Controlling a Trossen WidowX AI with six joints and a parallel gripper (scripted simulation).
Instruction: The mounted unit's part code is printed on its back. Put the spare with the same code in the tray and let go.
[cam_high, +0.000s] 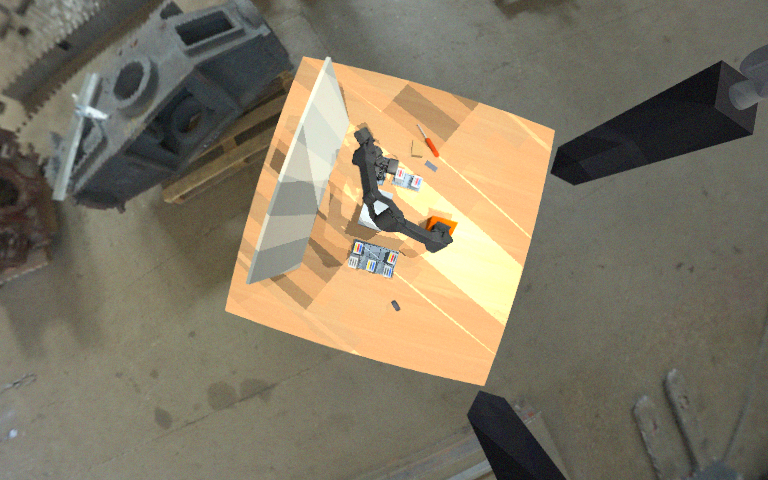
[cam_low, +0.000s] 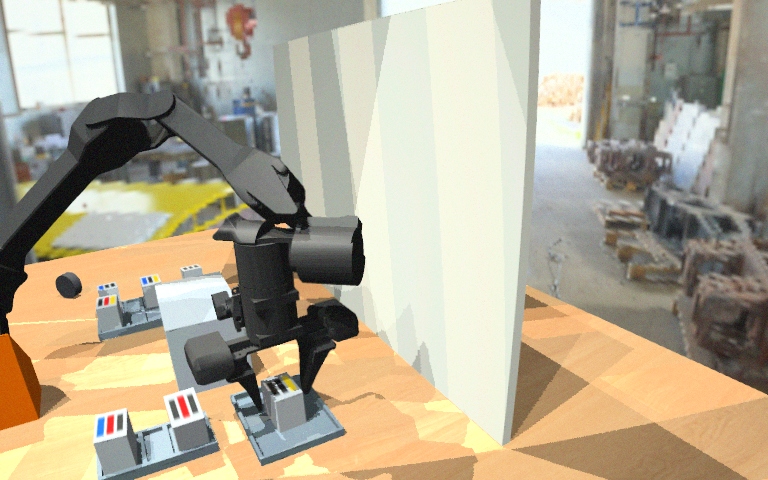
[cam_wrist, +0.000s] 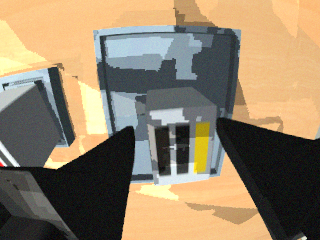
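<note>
Right now my gripper tip is 2 cm above the grey tray. Round my gripper tip: mounted unit (7 cm behind, 19 cm to the left, 3 cm above); then wall panel (18 cm ahead, 19 cm to the left, 20 cm above); then wooden block (14 cm behind, 15 cm to the right, 1 cm below).
</note>
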